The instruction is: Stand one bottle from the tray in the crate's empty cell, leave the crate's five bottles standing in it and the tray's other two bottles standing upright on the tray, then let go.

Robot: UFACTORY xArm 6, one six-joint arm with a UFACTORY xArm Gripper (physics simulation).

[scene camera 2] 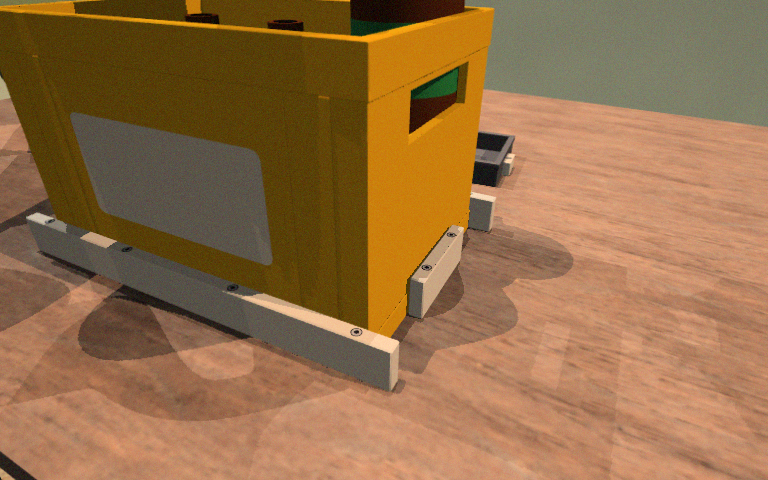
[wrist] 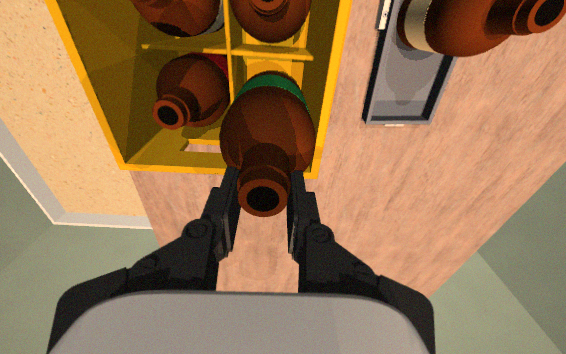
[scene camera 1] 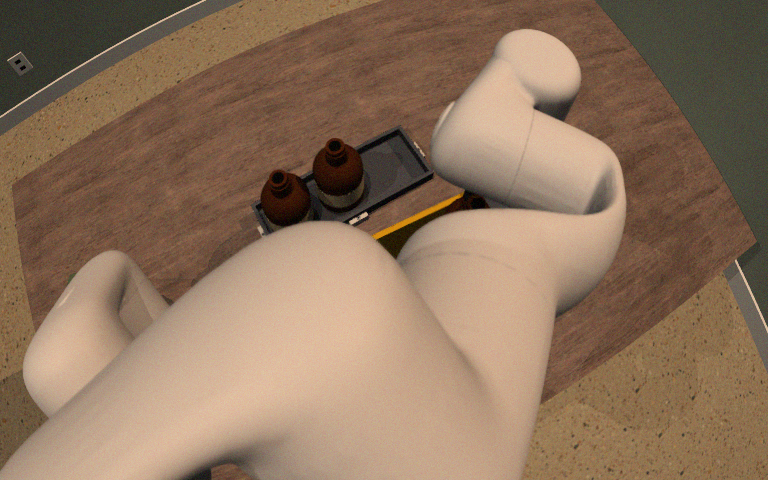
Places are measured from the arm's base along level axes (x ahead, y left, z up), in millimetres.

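Where they show: gripper, between the fingertips: [wrist: 264,186] [scene camera 1: 482,208].
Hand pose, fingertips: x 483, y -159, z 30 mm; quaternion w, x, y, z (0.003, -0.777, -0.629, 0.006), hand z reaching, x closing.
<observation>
Things, the pixels of their top centre, and the offset from my fingertips.
- brown bottle with a green label, centre of its top: [wrist: 262,201] [scene camera 1: 479,204] dx -9, dy +2, dz +23 mm
- yellow crate, centre of its top: [scene camera 2: 249,6] [scene camera 1: 421,294] dx -107, dy -25, dz -61 mm
- red-labelled bottle, centre of its top: [wrist: 167,115] dx -31, dy -82, dz -73 mm
- yellow divider, centre of its top: [wrist: 272,55] dx -56, dy +10, dz -142 mm
My gripper [wrist: 264,186] is shut on the neck of a brown bottle with a green label [wrist: 267,125] [scene camera 2: 407,10]. The bottle is upright, its lower part inside the crate's corner cell and its upper part above the rim; its base is hidden. The yellow crate [scene camera 1: 419,215] [scene camera 2: 226,28] [wrist: 331,90] holds a red-labelled bottle [wrist: 192,90] in the cell beside it and further bottles [wrist: 270,22] [wrist: 180,12] beyond the divider. The tray's two bottles [scene camera 1: 338,169] [scene camera 1: 284,198] stand upright on the dark tray [scene camera 1: 404,161] [scene camera 2: 488,172] [wrist: 400,107]; one of them shows in the wrist view [wrist: 460,25].
Pale rails [scene camera 2: 317,339] [scene camera 2: 438,277] lie on the table along the crate's base. The tray lies beside the crate's long side. The arm [scene camera 1: 317,339] hides most of the crate in the first scene view. A yellow divider [wrist: 270,51] separates the corner cell from its neighbour.
</observation>
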